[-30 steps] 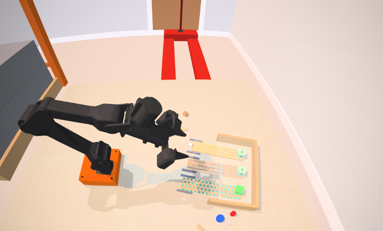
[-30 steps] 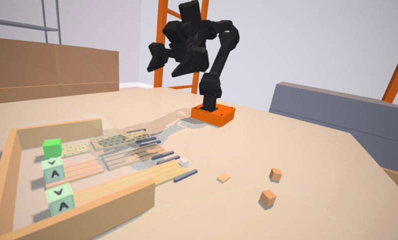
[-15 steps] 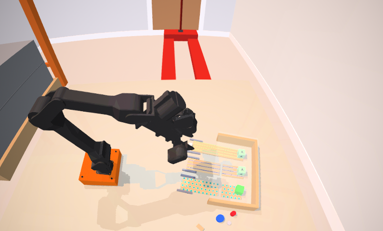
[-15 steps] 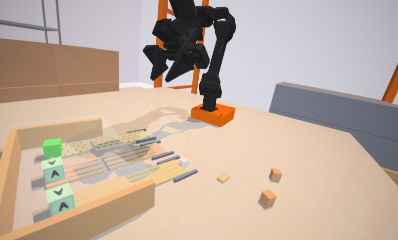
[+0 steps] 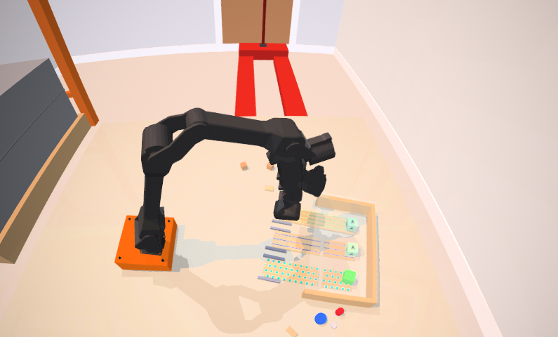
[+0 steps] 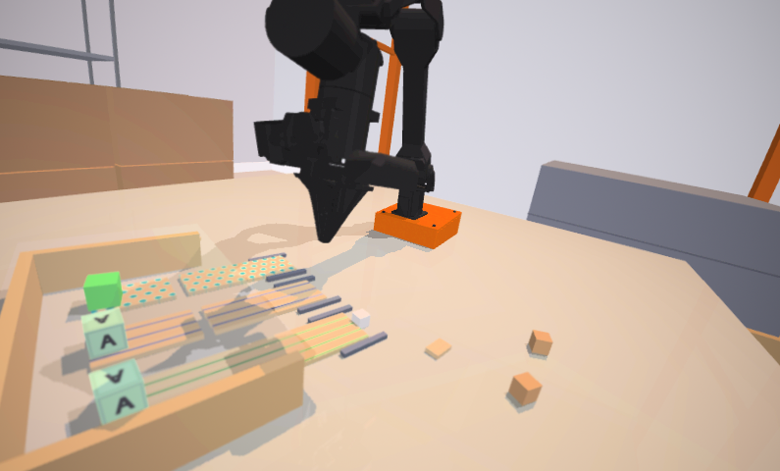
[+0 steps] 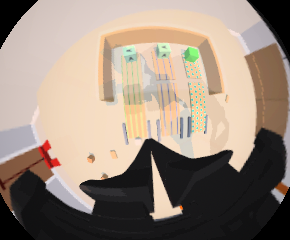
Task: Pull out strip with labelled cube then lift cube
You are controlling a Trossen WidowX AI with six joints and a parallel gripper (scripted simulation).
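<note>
The small white cube is 40 mm behind my gripper tip, 40 mm to the left of it and 100 mm below it. From my gripper tip the other things lie so: blue disc: 60 mm ahead, 300 mm to the right, 100 mm below; flat tile: 60 mm behind, 130 mm to the left, 100 mm below; red piece: 110 mm ahead, 290 mm to the right, 100 mm below.
</note>
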